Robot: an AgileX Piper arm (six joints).
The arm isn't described. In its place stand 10 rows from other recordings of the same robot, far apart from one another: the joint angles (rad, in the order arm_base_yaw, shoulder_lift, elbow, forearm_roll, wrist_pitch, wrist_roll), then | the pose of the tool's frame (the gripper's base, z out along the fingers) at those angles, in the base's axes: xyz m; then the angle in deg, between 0 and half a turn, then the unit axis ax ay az.
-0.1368 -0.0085 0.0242 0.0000 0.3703 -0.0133 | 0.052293, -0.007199, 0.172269, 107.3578, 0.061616, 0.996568, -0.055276
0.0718 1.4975 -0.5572 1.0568 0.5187 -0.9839 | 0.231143, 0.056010, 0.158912, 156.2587, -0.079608, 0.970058, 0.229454
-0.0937 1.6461 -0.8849 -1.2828 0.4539 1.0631 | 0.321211, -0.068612, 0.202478, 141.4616, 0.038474, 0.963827, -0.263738
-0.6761 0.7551 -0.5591 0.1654 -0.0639 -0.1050 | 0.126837, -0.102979, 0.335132, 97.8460, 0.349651, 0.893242, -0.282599
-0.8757 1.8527 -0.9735 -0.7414 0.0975 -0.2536 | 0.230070, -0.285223, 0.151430, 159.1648, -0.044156, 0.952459, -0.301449
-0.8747 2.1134 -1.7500 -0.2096 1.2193 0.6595 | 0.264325, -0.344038, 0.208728, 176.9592, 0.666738, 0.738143, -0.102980
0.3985 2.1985 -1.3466 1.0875 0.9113 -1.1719 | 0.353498, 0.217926, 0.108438, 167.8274, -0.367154, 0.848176, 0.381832
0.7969 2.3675 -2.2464 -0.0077 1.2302 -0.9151 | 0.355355, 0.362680, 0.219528, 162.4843, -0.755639, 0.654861, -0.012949
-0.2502 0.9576 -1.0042 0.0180 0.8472 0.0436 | 0.178039, -0.044232, 0.371874, 131.0440, 0.149111, 0.988102, -0.037684
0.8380 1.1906 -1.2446 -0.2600 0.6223 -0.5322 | 0.181815, 0.181639, 0.416276, 116.5183, -0.677291, 0.734243, -0.046509
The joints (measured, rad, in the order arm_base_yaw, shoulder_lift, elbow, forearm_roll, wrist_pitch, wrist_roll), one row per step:
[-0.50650 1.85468 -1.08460 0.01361 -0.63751 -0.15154]
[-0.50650 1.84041 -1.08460 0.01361 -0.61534 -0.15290]
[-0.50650 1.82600 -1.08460 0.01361 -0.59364 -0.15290]
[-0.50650 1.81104 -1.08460 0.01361 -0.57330 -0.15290]
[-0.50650 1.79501 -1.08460 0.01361 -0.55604 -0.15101]
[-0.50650 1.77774 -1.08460 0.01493 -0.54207 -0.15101]
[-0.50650 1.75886 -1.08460 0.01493 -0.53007 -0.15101]
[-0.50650 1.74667 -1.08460 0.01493 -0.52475 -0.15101]
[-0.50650 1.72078 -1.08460 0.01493 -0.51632 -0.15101]
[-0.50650 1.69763 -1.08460 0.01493 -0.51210 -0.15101]
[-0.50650 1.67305 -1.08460 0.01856 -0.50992 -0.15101]
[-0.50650 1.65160 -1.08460 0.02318 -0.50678 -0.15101]
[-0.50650 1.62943 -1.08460 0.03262 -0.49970 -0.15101]
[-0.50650 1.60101 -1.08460 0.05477 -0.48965 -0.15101]
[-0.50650 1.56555 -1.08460 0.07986 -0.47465 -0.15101]
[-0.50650 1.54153 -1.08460 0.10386 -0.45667 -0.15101]
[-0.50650 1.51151 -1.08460 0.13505 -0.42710 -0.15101]
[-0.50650 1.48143 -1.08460 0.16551 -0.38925 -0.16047]
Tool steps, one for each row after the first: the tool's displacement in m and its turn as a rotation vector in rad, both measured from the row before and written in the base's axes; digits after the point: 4 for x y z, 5 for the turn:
[-0.0015 0.0009 0.0039 0.00281 0.00748 0.00030]
[-0.0016 0.0009 0.0040 0.00369 0.00628 0.00023]
[-0.0017 0.0010 0.0043 0.00275 0.00462 0.00022]
[-0.0019 0.0011 0.0050 0.00236 0.00008 0.00006]
[-0.0021 0.0011 0.0058 -0.00056 -0.00347 -0.00060]
[-0.0024 0.0013 0.0065 -0.00325 -0.00607 0.00015]
[-0.0016 0.0009 0.0044 -0.00329 -0.00603 0.00007]
[-0.0035 0.0020 0.0096 -0.00841 -0.01530 0.00011]
[-0.0033 0.0018 0.0088 -0.00916 -0.01657 0.00005]
[-0.0038 0.0019 0.0094 -0.00809 -0.02113 -0.00175]
[-0.0035 0.0017 0.0080 -0.00529 -0.01800 -0.00212]
[-0.0038 0.0017 0.0078 0.00012 -0.01733 -0.00409]
[-0.0053 0.0019 0.0098 0.00874 -0.02587 -0.00911]
[-0.0069 0.0027 0.0117 0.01052 -0.02927 -0.00911]
[-0.0049 0.0017 0.0071 0.01705 -0.01645 -0.00741]
[-0.0062 0.0024 0.0080 0.02632 -0.01536 -0.00753]
[-0.0062 0.0027 0.0071 0.02242 -0.00340 -0.00509]

